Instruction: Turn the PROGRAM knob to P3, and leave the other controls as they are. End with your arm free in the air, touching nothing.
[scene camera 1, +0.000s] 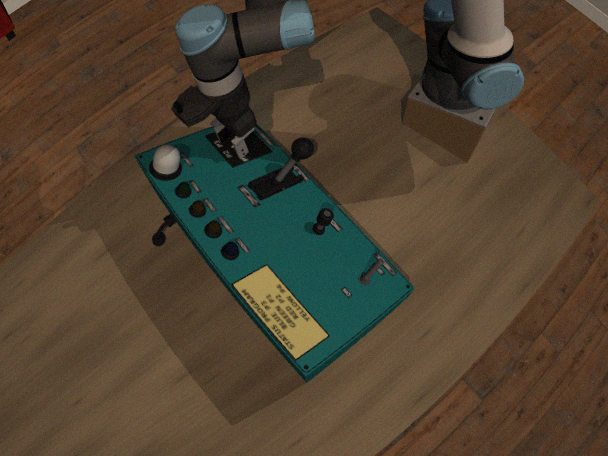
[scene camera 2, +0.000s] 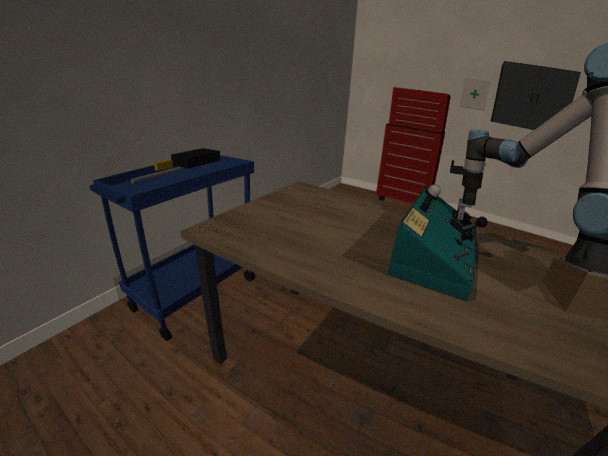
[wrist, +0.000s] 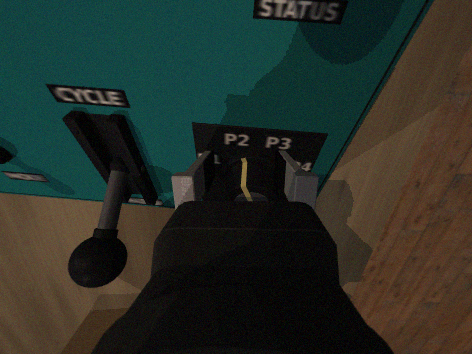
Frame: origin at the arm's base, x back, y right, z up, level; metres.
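Where they show: gripper, fingertip midpoint: (scene camera 1: 233, 146) (scene camera 2: 459, 216) (wrist: 244, 163); arm's base, origin of the base link: (scene camera 1: 454, 86) (scene camera 2: 589, 266).
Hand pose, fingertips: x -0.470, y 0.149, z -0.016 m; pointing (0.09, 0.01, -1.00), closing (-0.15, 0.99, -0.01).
Each offset is from my fingertips to the centre of the thing. "pt": to the spot under its first point.
The PROGRAM knob @(pt dx +0.004, dy +0.001, dz +0.014 m) (wrist: 244, 175) is black with a yellow pointer line. In the wrist view the line points up, towards the P2 label @(pt dx -0.019, dy -0.009, dz +0.003 m) (wrist: 236, 140); the P3 label @(pt dx -0.022, dy +0.023, dz +0.003 m) (wrist: 278, 142) is to its right. The knob sits on a black label plate (wrist: 200, 131) (scene camera 1: 258, 148) at one end of the teal panel (scene camera 1: 295, 240) (scene camera 2: 425, 265). My gripper (wrist: 244, 163) (scene camera 1: 231, 142) (scene camera 2: 463, 210) is open, with one finger on each side of the knob and gaps to it. The fingers partly cover the P1 and P4 labels, and the gripper body hides the knob's lower part.
The CYCLE lever (scene camera 1: 302, 148) (wrist: 97, 261) (scene camera 2: 481, 222) rises close beside the gripper. The white STATUS dome @(pt dx -0.130, dy -0.006, dz +0.095 m) (scene camera 1: 166, 159) (scene camera 2: 434, 191) is on the other side. Several lamps, a small black joystick @(dx +0.035, dy -0.230, dz -0.001 m) (scene camera 1: 325, 216), a toggle @(dx +0.054, dy -0.349, dz +0.005 m) (scene camera 1: 370, 272) and a yellow card @(dx -0.114, dy -0.325, dz +0.052 m) (scene camera 1: 280, 312) are farther along. A side crank @(pt dx -0.222, dy -0.024, dz -0.100 m) (scene camera 1: 159, 238) sticks out.
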